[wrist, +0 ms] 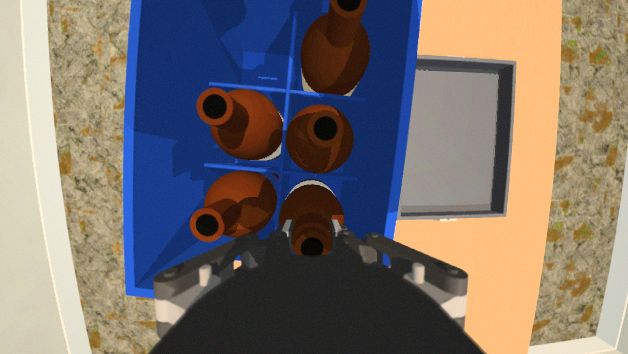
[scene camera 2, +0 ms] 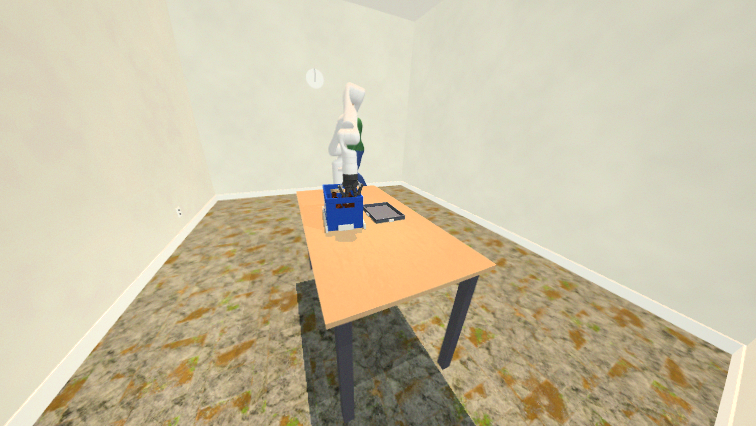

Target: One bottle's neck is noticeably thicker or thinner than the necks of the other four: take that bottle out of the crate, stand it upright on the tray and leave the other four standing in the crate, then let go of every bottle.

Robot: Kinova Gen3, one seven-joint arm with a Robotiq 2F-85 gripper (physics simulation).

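Frame: origin at the arm's base, x ahead, y left, z up, level; metres.
Seen in the pictures: gripper, fingertip midpoint: [wrist: 311, 229] [scene camera 2: 351, 203].
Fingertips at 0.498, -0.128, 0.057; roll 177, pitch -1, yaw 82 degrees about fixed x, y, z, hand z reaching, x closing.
Note:
Pixels of each thing's middle, then the offset from my fingertips to it, as dx, dy, dz. "*": a spot on its surface instead. Level surfaces: height alone.
- blue crate, body centre: [wrist: 285, 133] [scene camera 2: 341, 204] -0.100, -0.015, -0.039
- middle left bottle, body centre: [wrist: 250, 127] -0.112, -0.053, -0.041
- middle right bottle, body centre: [wrist: 319, 141] -0.086, +0.022, -0.041
- far right bottle, body centre: [wrist: 333, 60] -0.172, +0.051, -0.041
- grey tray, surface spot: [wrist: 450, 145] [scene camera 2: 383, 212] * -0.058, +0.245, -0.122
- table, surface height: dz -0.128
The blue crate [scene camera 2: 343, 215] [wrist: 128, 200] stands on the table with five brown bottles in compartments. In the wrist view, my gripper [wrist: 311, 229] [scene camera 2: 350, 194] is shut on the neck of the bottle [wrist: 311, 200] in the near right compartment, one finger on each side. Its neck looks broad, but its tilt in view makes comparison hard. The others are a near left bottle [wrist: 257, 197], a middle left bottle [wrist: 257, 120], a middle right bottle [wrist: 320, 157] and a far right bottle [wrist: 335, 62]. The grey tray [scene camera 2: 384, 211] [wrist: 450, 145] lies right of the crate.
The crate's high walls and thin dividers surround the bottles; the middle right bottle is close to the held one. The table [scene camera 2: 396, 264] [wrist: 465, 280] carries crate and tray. A person in green [scene camera 2: 360, 140] stands behind the arm, partly hidden by it.

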